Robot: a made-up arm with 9 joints. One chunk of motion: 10 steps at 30 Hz.
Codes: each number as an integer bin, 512 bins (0 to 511) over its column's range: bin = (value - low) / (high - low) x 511, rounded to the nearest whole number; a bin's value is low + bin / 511 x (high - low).
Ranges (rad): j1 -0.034..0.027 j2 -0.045..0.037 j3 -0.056..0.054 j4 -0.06..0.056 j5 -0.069..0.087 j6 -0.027..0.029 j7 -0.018..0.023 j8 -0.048..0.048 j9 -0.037..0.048
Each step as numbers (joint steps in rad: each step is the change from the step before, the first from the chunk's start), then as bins.
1 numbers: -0.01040 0.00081 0.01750 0.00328 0.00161 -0.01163 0.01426 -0.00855 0.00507
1 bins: 198 285 341 279 231 140 402 210 253
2 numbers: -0.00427 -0.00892 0.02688 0.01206 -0.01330 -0.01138 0.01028 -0.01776 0.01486
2 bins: 249 225 385 317 182 143 352 161 312
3 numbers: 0.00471 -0.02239 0.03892 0.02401 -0.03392 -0.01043 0.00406 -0.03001 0.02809
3 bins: 324 141 441 370 115 151 275 96 391
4 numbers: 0.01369 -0.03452 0.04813 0.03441 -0.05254 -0.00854 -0.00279 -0.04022 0.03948
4 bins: 400 65 484 416 54 168 190 41 460
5 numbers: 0.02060 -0.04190 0.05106 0.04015 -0.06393 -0.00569 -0.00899 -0.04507 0.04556
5 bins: 457 19 497 441 17 194 112 16 496
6 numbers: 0.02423 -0.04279 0.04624 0.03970 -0.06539 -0.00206 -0.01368 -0.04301 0.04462
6 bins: 488 14 475 439 12 228 54 27 491
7 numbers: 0.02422 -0.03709 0.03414 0.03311 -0.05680 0.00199 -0.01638 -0.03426 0.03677
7 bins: 488 49 419 410 40 265 20 73 443
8 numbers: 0.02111 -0.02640 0.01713 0.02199 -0.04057 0.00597 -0.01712 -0.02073 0.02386
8 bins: 462 116 340 361 93 301 11 145 366
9 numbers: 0.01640 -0.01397 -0.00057 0.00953 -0.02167 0.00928 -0.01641 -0.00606 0.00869
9 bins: 422 193 257 306 155 331 20 223 275
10 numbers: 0.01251 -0.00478 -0.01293 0.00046 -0.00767 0.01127 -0.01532 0.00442 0.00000
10 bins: 390 251 200 266 201 349 33 279 222
